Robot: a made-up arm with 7 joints.
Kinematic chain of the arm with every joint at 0, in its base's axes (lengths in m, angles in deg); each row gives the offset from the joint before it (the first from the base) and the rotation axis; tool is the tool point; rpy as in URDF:
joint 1: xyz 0 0 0.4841 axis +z
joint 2: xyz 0 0 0 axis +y
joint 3: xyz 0 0 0.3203 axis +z
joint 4: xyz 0.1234 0 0 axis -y
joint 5: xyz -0.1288 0 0.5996 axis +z
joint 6: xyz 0 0 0 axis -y
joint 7: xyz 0.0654 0 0 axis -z
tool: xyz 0 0 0 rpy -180 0 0
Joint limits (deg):
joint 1: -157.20..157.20
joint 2: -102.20..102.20
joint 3: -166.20..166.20
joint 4: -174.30..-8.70
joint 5: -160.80..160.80
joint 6: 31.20..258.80
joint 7: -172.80..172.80
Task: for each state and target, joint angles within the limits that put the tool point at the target. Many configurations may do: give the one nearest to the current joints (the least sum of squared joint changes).
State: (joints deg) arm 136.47 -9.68 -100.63 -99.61 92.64 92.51 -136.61
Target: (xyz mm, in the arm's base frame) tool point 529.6 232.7 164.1
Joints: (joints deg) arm 140.31 -36.79 -127.15 -139.44 92.90 94.98 -136.61
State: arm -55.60 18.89 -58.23 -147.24 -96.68 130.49 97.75
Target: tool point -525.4 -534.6 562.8
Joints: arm -66.63 4.03 -71.58 -120.51 -95.26 130.80 97.75
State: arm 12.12 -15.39 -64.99 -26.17 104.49 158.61 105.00
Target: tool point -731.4 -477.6 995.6
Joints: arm 9.19 -58.68 -81.34 -30.98 96.27 119.19 105.00
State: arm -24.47 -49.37 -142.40 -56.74 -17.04 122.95 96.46
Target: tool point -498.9 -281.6 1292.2
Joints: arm -17.19 -0.04 -135.09 -58.19 -19.57 143.31 96.46
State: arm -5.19 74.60 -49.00 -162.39 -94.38 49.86 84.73
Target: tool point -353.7 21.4 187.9
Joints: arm -36.08 87.52 -27.97 -172.49 -94.68 56.48 84.73
